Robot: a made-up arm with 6 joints. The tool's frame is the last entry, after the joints. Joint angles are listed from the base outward.
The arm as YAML. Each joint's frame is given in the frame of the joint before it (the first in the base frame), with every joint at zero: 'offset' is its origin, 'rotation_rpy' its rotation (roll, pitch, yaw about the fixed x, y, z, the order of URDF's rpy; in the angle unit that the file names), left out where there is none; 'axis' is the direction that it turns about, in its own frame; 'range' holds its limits. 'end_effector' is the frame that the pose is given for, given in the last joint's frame.
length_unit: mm
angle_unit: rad
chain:
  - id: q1
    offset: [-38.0, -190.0, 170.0]
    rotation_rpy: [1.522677, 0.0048, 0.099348]
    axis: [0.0, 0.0, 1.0]
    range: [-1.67, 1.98]
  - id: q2
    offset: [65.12, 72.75, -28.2]
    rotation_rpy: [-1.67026, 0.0, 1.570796]
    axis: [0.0, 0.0, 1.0]
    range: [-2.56, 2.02]
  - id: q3
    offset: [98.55, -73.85, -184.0]
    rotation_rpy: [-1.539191, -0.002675, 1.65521]
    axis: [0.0, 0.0, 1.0]
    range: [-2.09, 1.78]
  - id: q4
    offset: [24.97, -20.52, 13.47]
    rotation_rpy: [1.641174, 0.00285, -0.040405]
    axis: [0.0, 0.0, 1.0]
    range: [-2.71, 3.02]
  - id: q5
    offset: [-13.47, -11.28, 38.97]
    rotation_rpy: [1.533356, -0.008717, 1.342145]
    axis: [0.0, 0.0, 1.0]
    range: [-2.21, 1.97]
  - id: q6
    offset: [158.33, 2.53, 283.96]
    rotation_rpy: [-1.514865, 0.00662, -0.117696]
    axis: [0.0, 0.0, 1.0]
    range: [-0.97, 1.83]
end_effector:
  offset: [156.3, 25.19, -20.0]
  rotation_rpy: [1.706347, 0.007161, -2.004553]
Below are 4 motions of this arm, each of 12 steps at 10 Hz.
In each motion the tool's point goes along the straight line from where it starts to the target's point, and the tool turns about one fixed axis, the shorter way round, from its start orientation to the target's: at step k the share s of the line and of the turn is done. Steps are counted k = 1, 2, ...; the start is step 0. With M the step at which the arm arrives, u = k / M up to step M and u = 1 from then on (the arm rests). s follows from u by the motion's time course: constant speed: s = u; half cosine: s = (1 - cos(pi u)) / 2; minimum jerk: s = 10 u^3 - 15 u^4 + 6 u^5.
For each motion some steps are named. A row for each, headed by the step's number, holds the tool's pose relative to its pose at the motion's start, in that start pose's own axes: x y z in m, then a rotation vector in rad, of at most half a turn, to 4 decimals.
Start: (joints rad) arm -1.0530 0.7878 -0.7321 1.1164 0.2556 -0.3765
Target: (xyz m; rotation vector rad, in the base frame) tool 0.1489 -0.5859 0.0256 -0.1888 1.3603 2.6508
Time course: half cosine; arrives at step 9
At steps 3, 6, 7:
3: -0.0294 -0.0147 0.0012 -0.1754 0.1112 -0.0548
6: -0.0881 -0.0441 0.0037 -0.5262 0.3337 -0.1643
7: -0.1037 -0.0519 0.0044 -0.6195 0.3929 -0.1935

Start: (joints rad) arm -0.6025 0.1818 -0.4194 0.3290 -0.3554 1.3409
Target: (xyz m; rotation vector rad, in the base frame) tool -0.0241 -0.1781 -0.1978 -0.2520 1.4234 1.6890
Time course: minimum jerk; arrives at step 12
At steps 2, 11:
2: 0.0095 0.0006 -0.0042 0.0189 -0.0074 0.0042
11: 0.2650 0.0156 -0.1185 0.5293 -0.2068 0.1175

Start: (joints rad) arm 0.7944 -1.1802 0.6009 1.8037 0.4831 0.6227
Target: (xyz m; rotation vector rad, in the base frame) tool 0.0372 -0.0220 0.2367 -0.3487 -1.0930 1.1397
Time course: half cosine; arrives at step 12
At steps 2, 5, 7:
2: 0.0033 0.0045 0.0133 -0.0739 -0.0789 -0.0121
5: 0.0185 0.0247 0.0738 -0.4091 -0.4366 -0.0670
7: 0.0314 0.0420 0.1254 -0.6948 -0.7414 -0.1138

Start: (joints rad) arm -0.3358 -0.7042 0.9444 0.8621 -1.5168 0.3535
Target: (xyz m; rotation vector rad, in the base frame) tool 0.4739 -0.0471 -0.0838 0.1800 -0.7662 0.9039
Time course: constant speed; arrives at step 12
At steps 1, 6, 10, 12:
1: 0.0152 0.0049 0.0056 0.0337 -0.0797 -0.0380
6: 0.0911 0.0296 0.0336 0.2023 -0.4782 -0.2279
10: 0.1518 0.0493 0.0561 0.3372 -0.7970 -0.3798
12: 0.1822 0.0592 0.0673 0.4046 -0.9564 -0.4558

